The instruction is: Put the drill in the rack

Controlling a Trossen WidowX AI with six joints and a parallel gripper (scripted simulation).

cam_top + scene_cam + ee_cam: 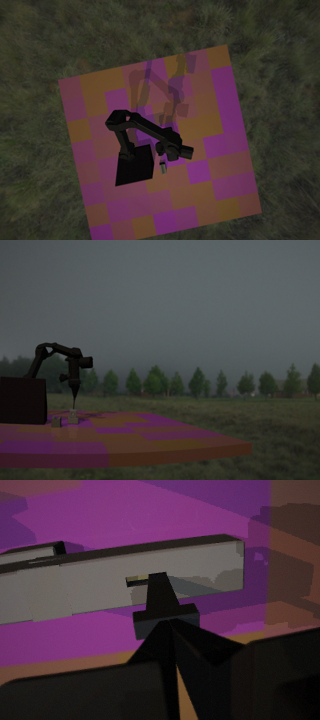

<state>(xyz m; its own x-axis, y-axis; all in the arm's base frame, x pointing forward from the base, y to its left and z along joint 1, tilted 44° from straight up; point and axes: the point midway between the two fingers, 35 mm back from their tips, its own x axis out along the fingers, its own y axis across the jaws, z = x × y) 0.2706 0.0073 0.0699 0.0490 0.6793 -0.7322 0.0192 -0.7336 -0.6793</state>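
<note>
My gripper tip is now 10 mm past the drill, 60 mm to the left of it and 70 mm above it. Round my gripper tip: thin dark key (30 mm below); grey block (10 mm behind, 40 mm to the right, 80 mm below); grey rack (80 mm behind, 200 mm to the right, 100 mm below).
</note>
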